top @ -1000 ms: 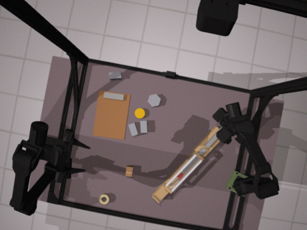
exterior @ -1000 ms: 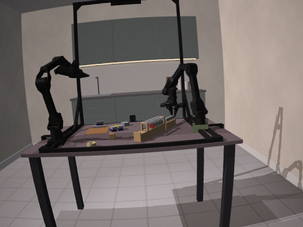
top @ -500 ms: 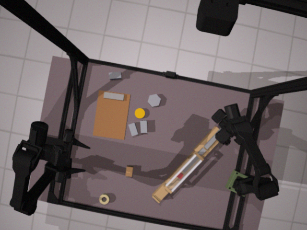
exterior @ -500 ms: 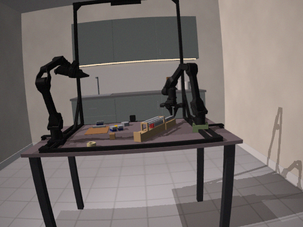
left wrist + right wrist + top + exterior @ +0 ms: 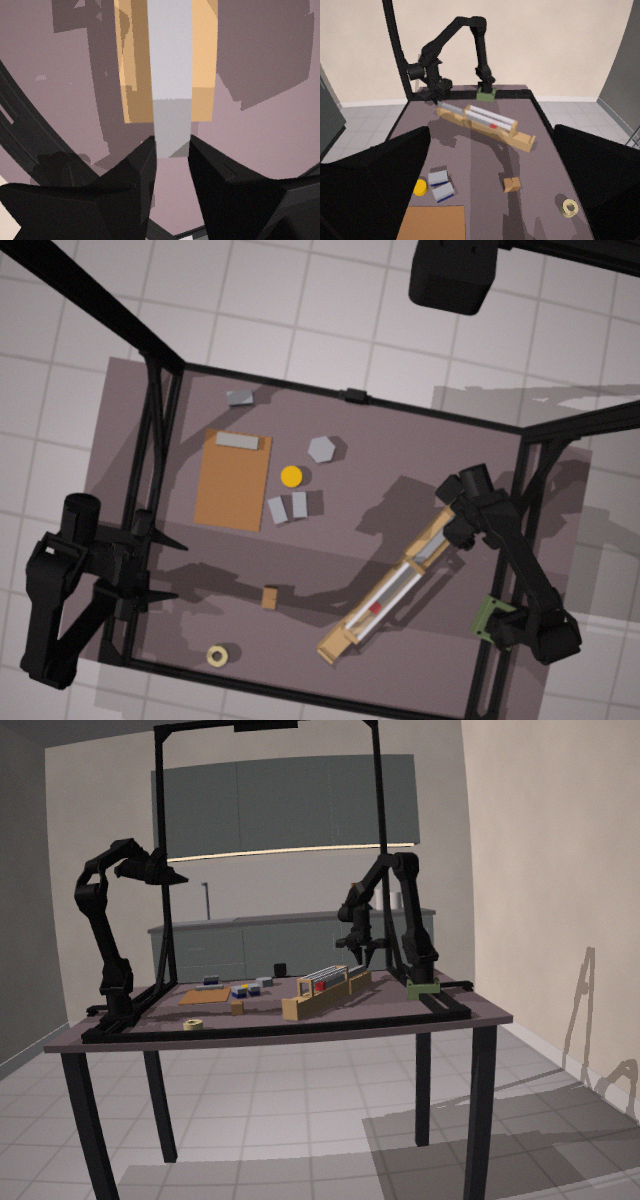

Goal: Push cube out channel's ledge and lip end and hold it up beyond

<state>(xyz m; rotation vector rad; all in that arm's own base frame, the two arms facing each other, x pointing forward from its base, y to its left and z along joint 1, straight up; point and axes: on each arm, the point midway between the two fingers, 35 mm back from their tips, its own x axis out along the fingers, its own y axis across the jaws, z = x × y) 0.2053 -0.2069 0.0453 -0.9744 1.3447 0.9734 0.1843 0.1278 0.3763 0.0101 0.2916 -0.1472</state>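
Right now my left hand is 220 mm short of the tan channel, 170 mm to the left of it and 30 mm above it. Also, from my left hand: yellow disc: 410 mm to the right, 80 mm below, 40 mm behind; then small tan block: 440 mm to the right, 250 mm ahead, 70 mm below; then grey hexagon: 350 mm to the right, 110 mm behind, 80 mm below.
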